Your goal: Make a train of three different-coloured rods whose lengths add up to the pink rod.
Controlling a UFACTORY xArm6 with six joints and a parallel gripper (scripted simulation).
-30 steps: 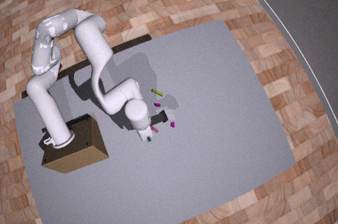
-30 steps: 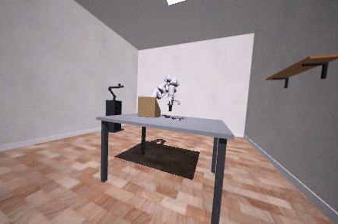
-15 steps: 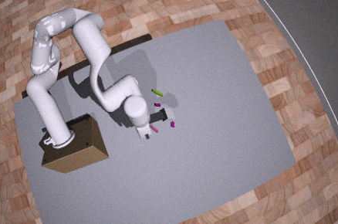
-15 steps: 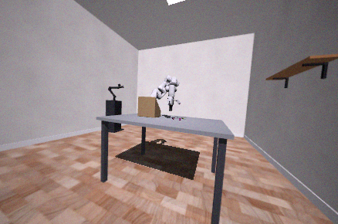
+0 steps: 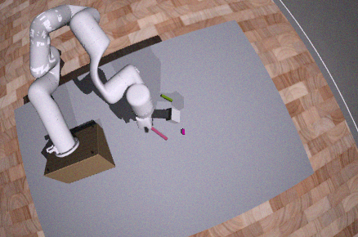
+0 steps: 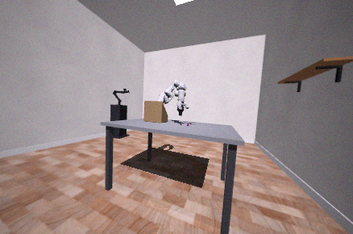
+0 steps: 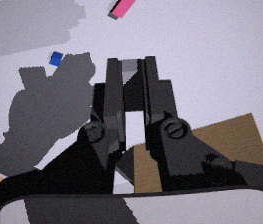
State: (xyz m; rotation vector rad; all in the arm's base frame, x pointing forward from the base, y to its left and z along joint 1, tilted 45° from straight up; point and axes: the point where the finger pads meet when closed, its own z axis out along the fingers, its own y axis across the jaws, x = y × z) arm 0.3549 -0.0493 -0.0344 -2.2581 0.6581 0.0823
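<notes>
My hand is 120 mm short of the lime rod, 120 mm above it and 90 mm to the right of it. Also, from my hand: pink rod (120 mm below, 30 mm to the right, 20 mm ahead); then grey rod (20 mm below).
</notes>
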